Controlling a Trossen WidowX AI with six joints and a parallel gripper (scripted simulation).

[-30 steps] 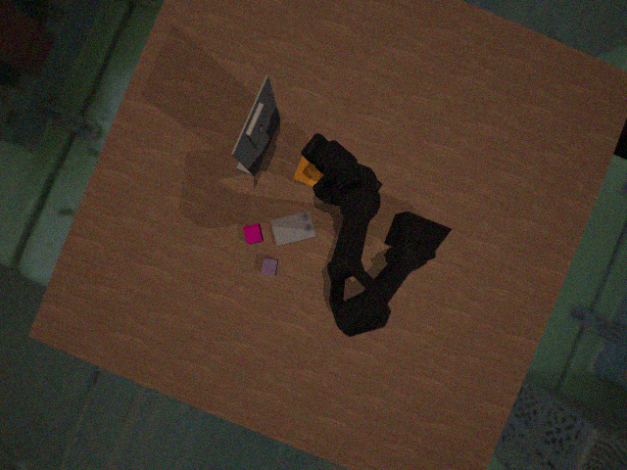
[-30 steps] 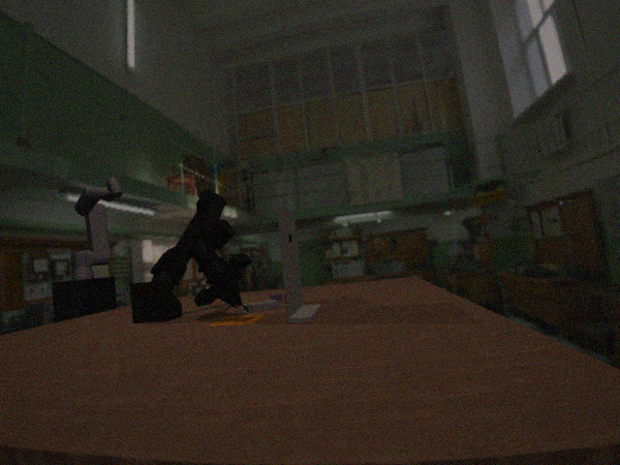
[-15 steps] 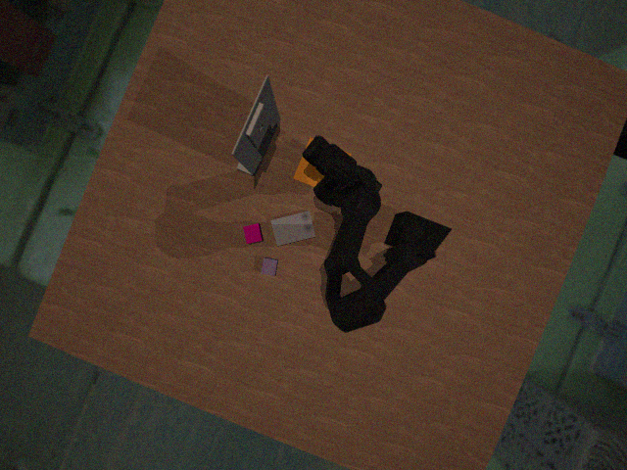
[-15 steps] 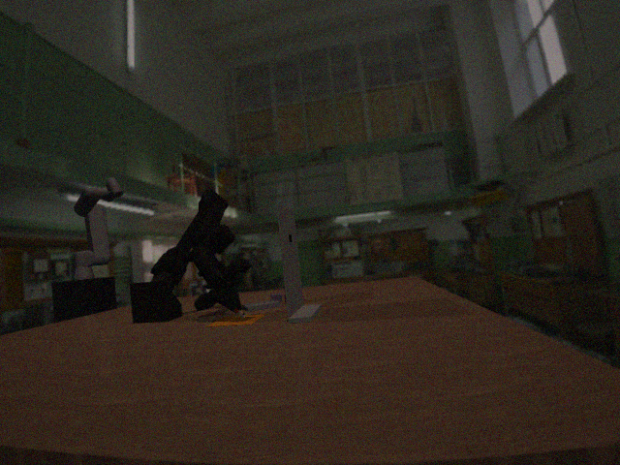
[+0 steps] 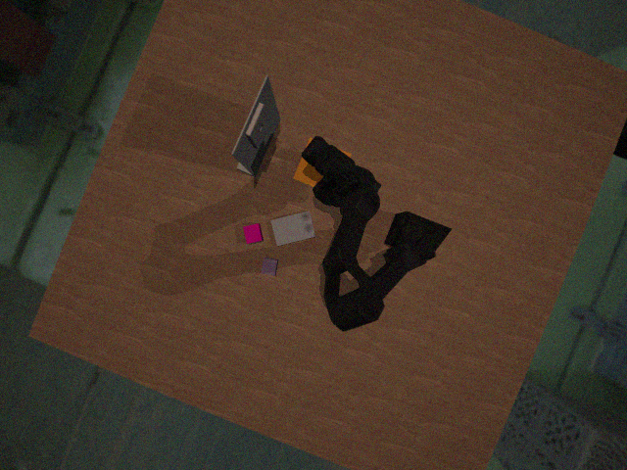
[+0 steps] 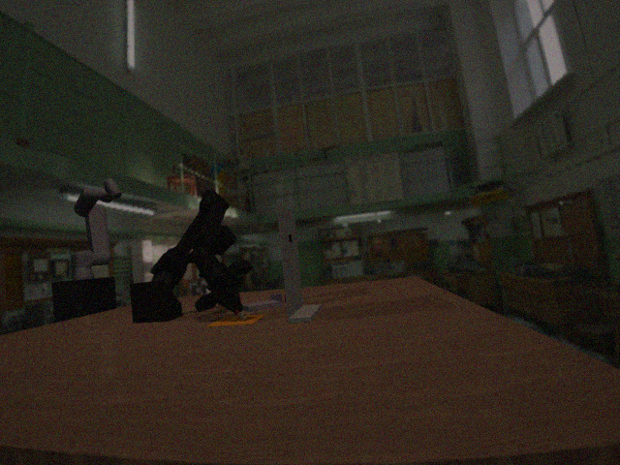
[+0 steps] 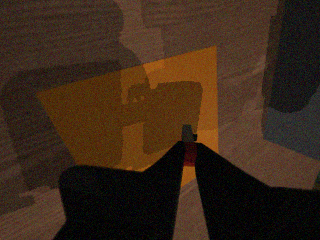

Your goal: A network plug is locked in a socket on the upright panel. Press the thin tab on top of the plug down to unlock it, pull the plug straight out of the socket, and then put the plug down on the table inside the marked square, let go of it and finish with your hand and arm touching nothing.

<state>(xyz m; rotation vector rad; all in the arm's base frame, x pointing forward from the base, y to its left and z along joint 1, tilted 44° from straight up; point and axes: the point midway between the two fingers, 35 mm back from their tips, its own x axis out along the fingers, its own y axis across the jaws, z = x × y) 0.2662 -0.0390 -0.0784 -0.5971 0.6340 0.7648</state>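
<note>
The network plug is 1 cm ahead of my gripper tip. The rest, counted from my gripper tip: upright grey panel (15 cm ahead, 1 cm to the left, 10 cm above); orange marked square (1 cm behind, 2 cm below); grey flat plate (18 cm to the left, 1 cm below).
</note>
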